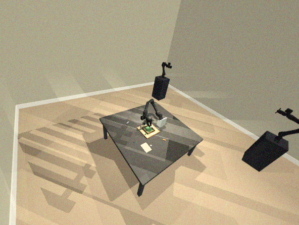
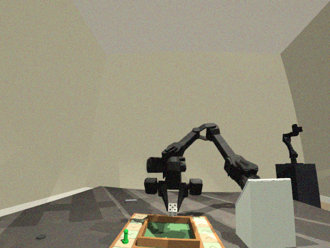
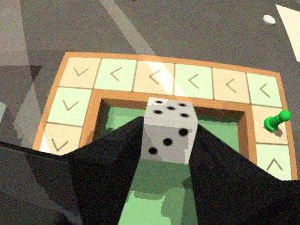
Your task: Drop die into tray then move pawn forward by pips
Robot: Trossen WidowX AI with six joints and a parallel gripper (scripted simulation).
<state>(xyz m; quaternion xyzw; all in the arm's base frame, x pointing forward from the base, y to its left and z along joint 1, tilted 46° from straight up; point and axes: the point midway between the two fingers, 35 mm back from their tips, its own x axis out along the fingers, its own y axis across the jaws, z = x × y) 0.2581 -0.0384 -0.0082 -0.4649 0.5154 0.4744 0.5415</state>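
The white die is right at my gripper tip. From my gripper tip the other things lie so: small orange block (28 cm to the left, 8 cm below, 5 cm behind); then green pawn (12 cm ahead, 6 cm below, 3 cm to the left); then white sheet (28 cm ahead, 21 cm to the left, 9 cm below).
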